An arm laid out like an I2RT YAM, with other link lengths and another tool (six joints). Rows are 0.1 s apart.
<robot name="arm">
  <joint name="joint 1" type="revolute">
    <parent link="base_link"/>
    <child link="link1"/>
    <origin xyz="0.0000 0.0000 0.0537" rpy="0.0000 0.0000 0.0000"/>
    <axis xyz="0 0 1"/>
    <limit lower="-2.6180" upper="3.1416"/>
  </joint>
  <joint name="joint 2" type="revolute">
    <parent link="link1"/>
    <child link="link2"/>
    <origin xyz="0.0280 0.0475 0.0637" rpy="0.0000 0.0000 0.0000"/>
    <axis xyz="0 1 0"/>
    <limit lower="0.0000" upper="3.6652"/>
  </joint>
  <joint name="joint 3" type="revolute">
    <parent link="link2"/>
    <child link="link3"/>
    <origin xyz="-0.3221 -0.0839 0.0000" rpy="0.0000 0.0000 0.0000"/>
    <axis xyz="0 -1 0"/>
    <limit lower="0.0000" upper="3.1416"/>
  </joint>
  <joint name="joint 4" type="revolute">
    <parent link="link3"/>
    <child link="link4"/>
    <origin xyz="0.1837 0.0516 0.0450" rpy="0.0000 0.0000 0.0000"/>
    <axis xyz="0 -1 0"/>
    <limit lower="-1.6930" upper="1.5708"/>
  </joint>
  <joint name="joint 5" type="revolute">
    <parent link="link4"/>
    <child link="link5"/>
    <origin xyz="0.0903 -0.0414 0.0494" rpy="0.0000 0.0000 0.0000"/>
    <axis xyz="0 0 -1"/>
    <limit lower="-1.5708" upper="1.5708"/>
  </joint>
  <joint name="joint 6" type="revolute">
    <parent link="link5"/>
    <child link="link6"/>
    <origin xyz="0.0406 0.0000 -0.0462" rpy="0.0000 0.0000 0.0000"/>
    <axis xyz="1 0 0"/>
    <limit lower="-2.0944" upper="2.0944"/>
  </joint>
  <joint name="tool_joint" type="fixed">
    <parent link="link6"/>
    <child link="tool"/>
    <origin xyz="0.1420 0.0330 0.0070" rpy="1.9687 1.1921 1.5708"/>
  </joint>
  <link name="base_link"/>
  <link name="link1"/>
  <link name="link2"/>
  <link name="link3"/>
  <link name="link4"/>
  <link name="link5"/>
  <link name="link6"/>
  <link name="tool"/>
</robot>
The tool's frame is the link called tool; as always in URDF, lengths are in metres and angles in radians.
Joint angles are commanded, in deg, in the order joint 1, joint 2, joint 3, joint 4, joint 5, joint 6. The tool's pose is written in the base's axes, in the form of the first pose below.
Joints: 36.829, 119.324, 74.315, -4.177, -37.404, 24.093
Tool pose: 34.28 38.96 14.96 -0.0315 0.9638 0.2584 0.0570
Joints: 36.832, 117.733, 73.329, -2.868, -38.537, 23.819
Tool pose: 33.81 38.94 16.29 -0.0411 0.9587 0.2736 0.0659
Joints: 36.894, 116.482, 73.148, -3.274, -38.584, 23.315
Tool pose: 33.50 38.81 17.11 -0.0463 0.9570 0.2769 0.0729
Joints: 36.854, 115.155, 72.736, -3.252, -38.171, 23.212
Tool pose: 33.40 38.57 17.90 -0.0463 0.9557 0.2789 0.0821
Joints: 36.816, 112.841, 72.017, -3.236, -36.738, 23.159
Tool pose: 33.36 38.10 19.14 -0.0423 0.9542 0.2786 0.1008
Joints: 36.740, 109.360, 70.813, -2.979, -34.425, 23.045
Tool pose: 33.31 37.32 20.95 -0.0353 0.9510 0.2779 0.1305
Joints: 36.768, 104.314, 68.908, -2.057, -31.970, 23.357
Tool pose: 32.86 36.27 23.75 -0.0265 0.9434 0.2844 0.1684
